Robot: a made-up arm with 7 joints.
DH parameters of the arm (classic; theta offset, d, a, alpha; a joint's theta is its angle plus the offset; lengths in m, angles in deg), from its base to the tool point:
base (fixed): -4.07 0 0 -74.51
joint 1: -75.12 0.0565 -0.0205 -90
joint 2: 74 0.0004 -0.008 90
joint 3: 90 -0.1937 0.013 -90
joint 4: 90 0.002 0.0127 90
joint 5: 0 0.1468 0.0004 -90
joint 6: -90 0 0.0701 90
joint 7: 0 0.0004 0 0
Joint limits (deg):
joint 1: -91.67..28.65
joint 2: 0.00..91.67
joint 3: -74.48..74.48
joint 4: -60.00..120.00
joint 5: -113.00..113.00
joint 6: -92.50..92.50
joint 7: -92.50..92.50
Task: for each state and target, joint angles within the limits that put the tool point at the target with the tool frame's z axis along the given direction. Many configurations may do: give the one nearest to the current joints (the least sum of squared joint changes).
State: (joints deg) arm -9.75 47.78 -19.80 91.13 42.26 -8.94 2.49
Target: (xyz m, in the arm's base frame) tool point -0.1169 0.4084 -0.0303 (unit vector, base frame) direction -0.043 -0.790 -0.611
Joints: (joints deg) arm 5.75 78.25 -38.37 119.45 70.21 -58.64 2.49
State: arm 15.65 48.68 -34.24 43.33 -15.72 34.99 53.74
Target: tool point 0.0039 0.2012 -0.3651 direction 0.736 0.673 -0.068
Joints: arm 4.79 25.93 0.53 46.59 -55.82 37.06 53.74
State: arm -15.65 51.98 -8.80 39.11 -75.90 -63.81 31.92
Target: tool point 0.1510 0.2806 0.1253 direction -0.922 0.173 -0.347
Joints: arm -33.10 73.65 28.16 -1.06 -92.73 -64.08 31.92
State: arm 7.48 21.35 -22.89 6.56 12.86 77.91 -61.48
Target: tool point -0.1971 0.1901 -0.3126 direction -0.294 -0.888 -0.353
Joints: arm 26.85 36.76 -67.27 42.33 35.11 33.58 -61.48
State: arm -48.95 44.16 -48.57 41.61 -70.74 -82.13 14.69
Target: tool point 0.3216 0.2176 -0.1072 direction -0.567 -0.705 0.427
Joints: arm -66.29 55.02 -74.12 71.88 -25.70 -68.89 14.69
